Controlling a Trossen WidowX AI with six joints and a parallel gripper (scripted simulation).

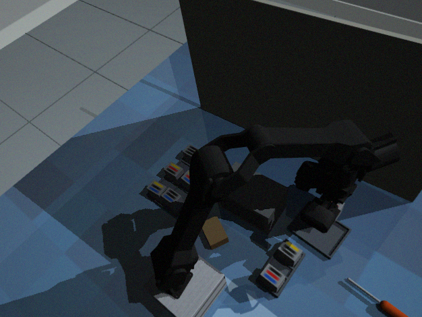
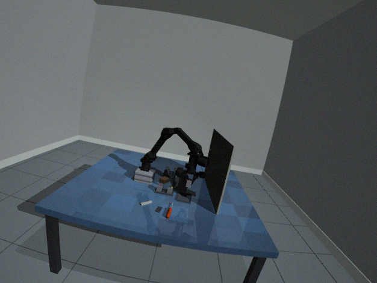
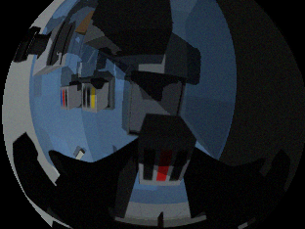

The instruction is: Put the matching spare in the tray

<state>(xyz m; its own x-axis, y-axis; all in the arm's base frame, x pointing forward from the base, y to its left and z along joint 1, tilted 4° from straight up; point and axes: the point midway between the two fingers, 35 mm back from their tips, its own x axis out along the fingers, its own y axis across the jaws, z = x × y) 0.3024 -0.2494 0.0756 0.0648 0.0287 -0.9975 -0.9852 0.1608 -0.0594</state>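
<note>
Right now the dark flat tray is 100 mm below my gripper tip, 10 mm to the left of it and 10 mm behind it. Round my gripper tip: rack 150 mm behind, 100 mm below, 50 mm to the left; then grey mounted unit 200 mm to the left, 60 mm below, 20 mm behind; then cardboard box 240 mm to the left, 140 mm behind, 90 mm below.
</note>
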